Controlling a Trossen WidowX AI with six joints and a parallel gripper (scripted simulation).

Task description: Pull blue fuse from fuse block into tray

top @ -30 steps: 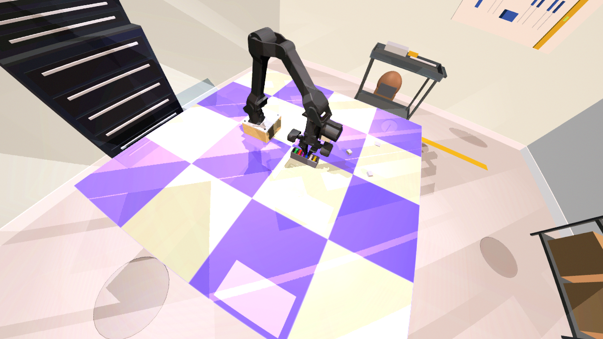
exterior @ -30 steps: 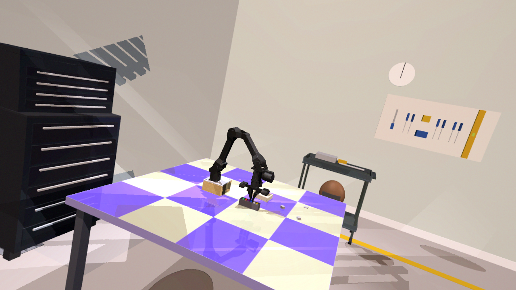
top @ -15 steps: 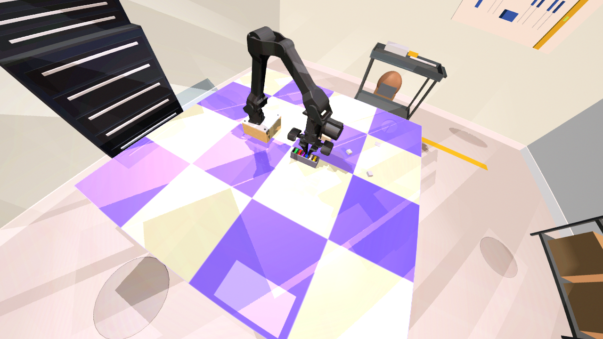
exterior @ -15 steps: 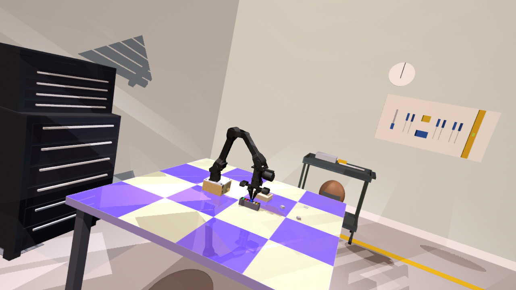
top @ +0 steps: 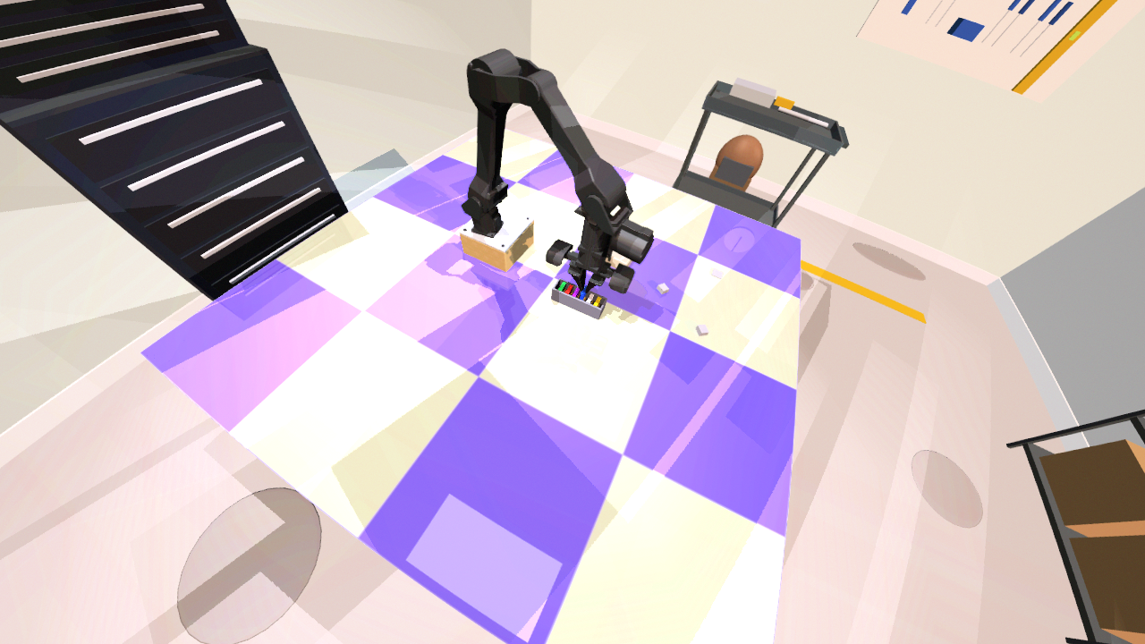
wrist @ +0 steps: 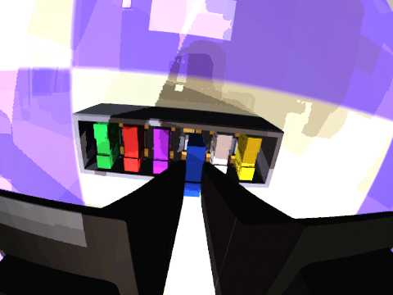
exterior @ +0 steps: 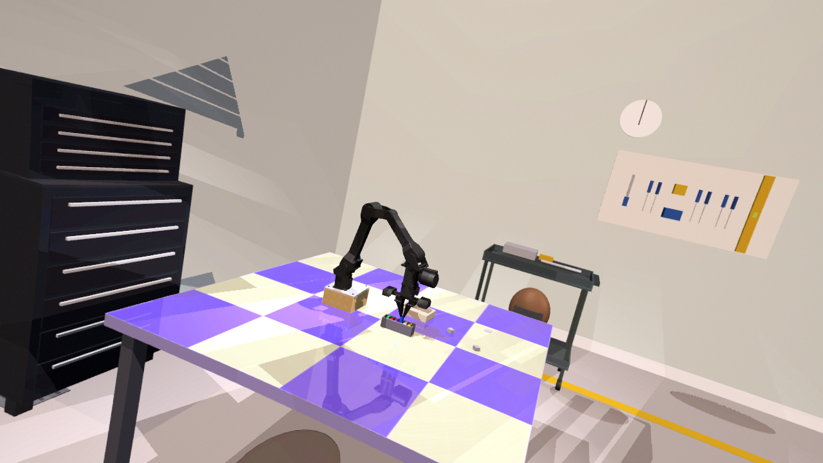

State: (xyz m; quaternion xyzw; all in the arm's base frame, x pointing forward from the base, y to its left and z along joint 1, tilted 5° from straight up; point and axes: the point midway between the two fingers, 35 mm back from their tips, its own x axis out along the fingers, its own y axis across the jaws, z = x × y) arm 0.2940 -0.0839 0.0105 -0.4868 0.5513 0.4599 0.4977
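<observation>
The wooden tray is 220 mm to the left of my gripper tip, 50 mm below it and 20 mm ahead of it.
</observation>
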